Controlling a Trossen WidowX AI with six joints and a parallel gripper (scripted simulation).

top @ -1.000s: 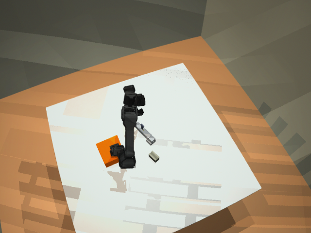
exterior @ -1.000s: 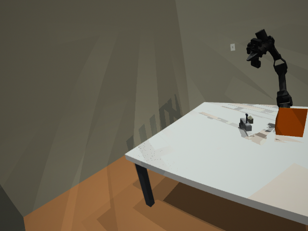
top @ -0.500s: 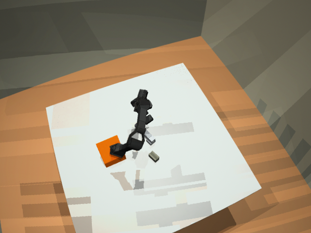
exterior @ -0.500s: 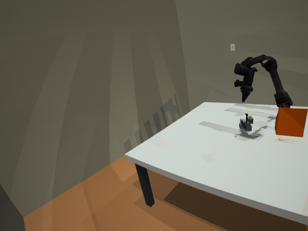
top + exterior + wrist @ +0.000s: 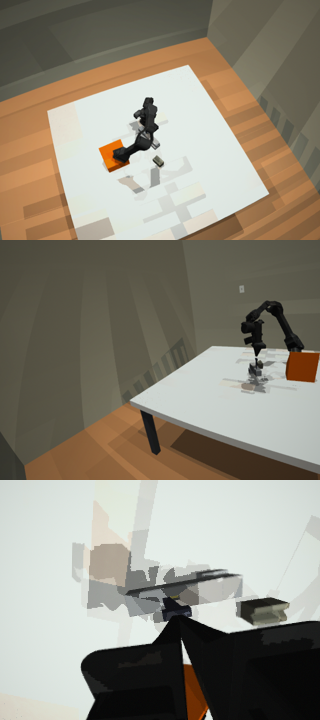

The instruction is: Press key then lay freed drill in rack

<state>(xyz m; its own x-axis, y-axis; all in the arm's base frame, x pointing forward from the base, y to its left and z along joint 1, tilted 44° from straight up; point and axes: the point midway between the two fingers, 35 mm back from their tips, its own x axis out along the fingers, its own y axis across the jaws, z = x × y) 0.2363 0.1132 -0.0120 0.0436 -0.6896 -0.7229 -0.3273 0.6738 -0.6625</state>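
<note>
Now: gripper tip 50 mm above the blue key. The rest, counted from my gripper tip: drill 10 mm ahead, 50 mm to the right, 100 mm below; rack 10 mm behind, 210 mm to the right, 130 mm below.
</note>
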